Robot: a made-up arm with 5 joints. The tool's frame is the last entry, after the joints.
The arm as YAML. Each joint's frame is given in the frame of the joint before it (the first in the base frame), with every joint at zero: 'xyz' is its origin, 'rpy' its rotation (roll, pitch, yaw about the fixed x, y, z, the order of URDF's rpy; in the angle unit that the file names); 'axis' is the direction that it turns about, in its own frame. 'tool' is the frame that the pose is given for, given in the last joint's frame.
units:
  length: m
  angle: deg
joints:
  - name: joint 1
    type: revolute
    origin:
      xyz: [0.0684, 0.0, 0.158]
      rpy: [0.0, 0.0, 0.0]
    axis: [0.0, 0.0, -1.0]
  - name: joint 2
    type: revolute
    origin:
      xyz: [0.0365, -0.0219, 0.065]
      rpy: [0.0, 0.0, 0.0]
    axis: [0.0, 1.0, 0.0]
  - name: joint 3
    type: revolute
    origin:
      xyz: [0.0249, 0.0, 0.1]
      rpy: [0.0, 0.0, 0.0]
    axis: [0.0, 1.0, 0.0]
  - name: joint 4
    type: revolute
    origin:
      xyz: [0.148, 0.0, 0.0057]
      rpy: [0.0, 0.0, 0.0]
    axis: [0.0, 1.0, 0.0]
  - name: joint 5
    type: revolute
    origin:
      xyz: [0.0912, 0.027, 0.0]
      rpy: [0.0, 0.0, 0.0]
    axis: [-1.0, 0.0, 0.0]
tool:
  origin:
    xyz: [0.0, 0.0, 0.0]
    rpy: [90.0, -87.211, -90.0]
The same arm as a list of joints. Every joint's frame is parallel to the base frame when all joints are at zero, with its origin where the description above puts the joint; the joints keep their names.
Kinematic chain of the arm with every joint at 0, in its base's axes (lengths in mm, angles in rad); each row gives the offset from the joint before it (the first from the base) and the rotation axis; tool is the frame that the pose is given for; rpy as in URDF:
joint 1: xyz 68.4 0.0 158.0 axis -z
joint 2: xyz 36.5 -21.9 65.0 axis +y
joint 3: xyz 24.9 0.0 100.0 axis +y
joint 4: xyz 148.0 0.0 5.7 axis +y
joint 5: xyz 91.2 27.0 0.0 axis -x
tool: xyz 0.0 0.0 0.0 rpy 1.5708 -1.5221 -1.5708

